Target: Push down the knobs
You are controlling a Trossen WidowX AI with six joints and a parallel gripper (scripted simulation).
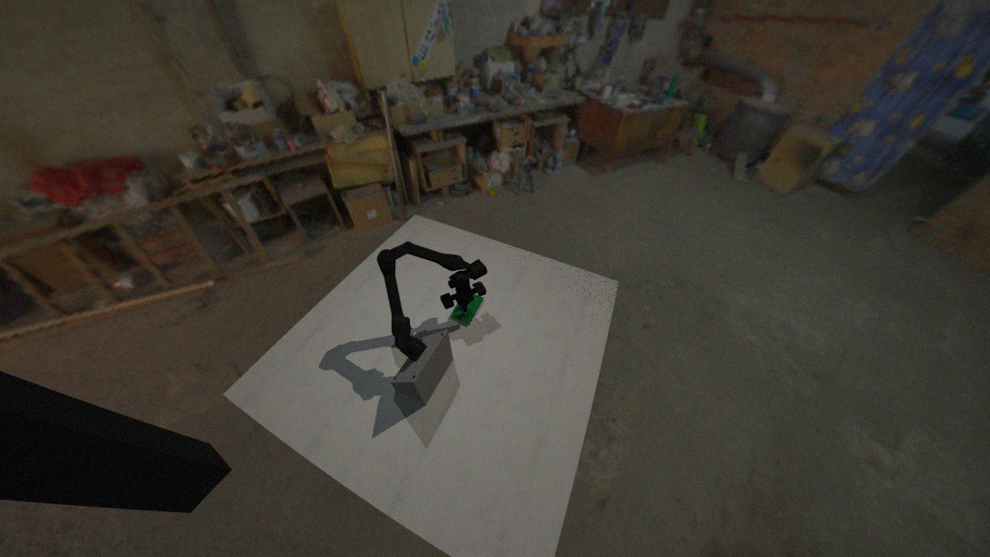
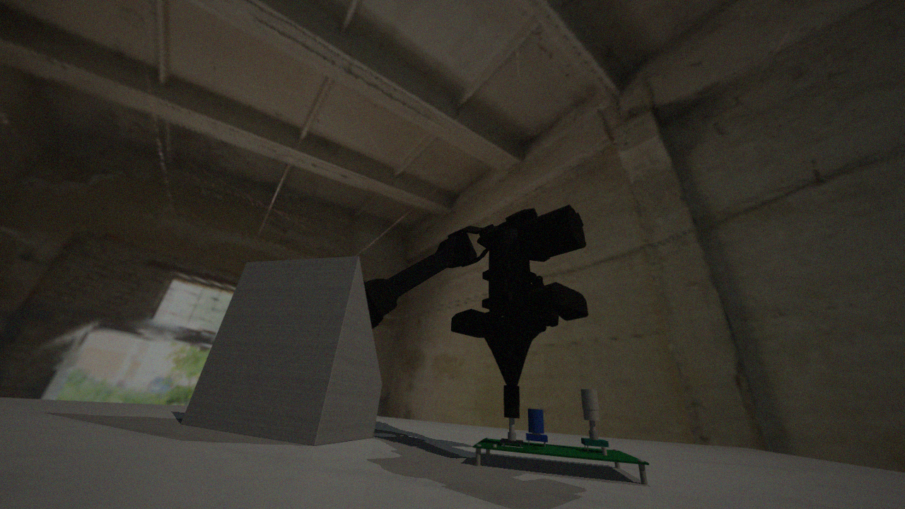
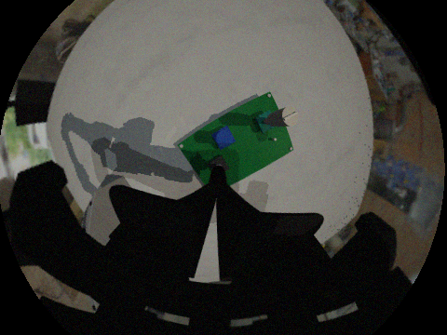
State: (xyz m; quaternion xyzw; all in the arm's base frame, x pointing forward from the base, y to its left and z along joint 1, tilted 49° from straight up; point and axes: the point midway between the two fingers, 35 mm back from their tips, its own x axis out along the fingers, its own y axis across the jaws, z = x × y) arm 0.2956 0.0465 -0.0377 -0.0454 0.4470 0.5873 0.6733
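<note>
The white knob is 90 mm ahead of my gripper tip, 30 mm to the left of it and 10 mm below it. The rest, counted from my gripper tip: black knob 20 mm below.
</note>
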